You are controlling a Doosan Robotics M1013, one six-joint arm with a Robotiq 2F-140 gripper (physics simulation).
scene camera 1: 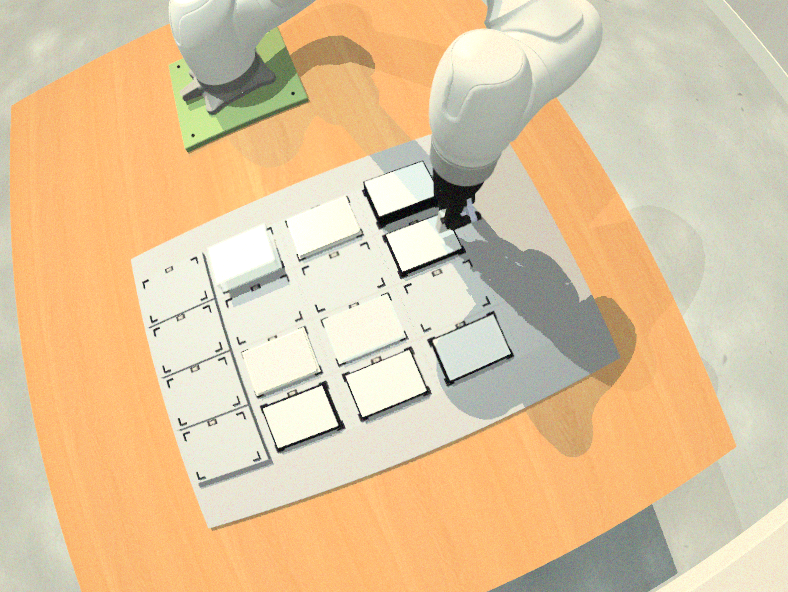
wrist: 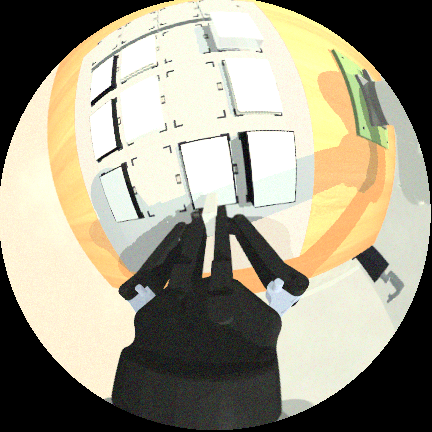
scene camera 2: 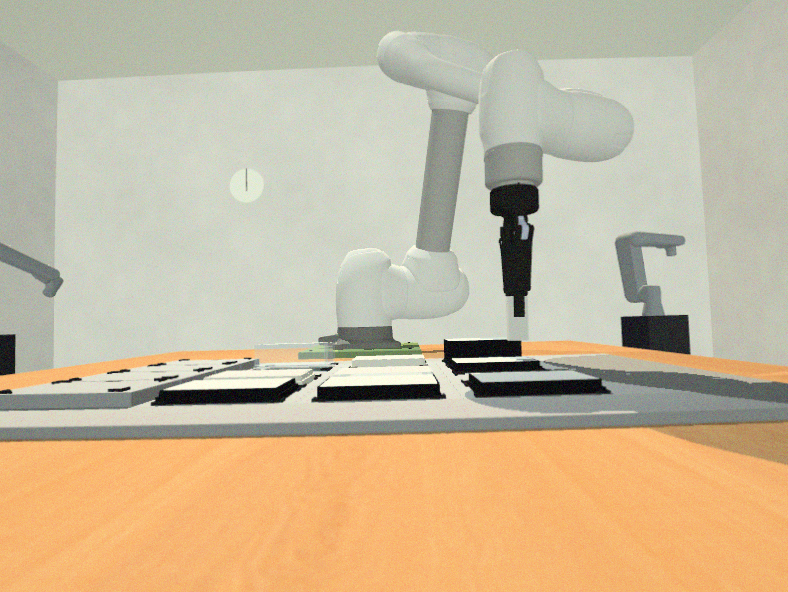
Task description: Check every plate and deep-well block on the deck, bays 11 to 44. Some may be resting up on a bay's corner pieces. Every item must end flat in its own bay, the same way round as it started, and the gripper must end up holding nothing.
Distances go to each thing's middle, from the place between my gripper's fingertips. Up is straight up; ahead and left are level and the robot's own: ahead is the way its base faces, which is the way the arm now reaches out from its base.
Right now my hand is 40 mm to the left of the black-edged plate (scene camera 1: 413, 247) and 40 mm above it. The rest, counted from my hand: tall white block (scene camera 1: 252, 254) (160 mm behind, 350 mm to the right, 20 mm below); tall black-sided block (scene camera 1: 398, 194) (110 mm behind, 20 mm to the right, 20 mm below).
